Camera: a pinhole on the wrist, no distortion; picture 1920 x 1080 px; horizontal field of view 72.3 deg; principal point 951.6 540.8 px. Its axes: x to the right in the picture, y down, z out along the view. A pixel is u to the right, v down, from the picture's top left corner.
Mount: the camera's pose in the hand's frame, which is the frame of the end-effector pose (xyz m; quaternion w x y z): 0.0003 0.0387 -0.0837 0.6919 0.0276 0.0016 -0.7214
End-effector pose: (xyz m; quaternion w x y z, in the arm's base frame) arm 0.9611 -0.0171 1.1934 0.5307 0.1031 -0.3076 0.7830
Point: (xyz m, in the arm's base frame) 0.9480 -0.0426 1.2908
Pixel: 1305 849
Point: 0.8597 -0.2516 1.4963
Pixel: 903 615
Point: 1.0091 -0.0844 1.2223
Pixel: 1613 87
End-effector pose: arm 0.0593 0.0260 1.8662 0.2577 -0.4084 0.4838 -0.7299
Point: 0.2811 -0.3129 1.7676
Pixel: 292 914
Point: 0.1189 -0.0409 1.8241
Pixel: 682 620
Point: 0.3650 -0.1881 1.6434
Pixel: 94 304
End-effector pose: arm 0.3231 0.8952 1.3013 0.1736 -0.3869 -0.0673 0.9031
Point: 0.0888 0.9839 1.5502
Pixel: 1272 646
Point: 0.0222 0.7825 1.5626
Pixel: 685 509
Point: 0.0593 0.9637 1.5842
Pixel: 1189 607
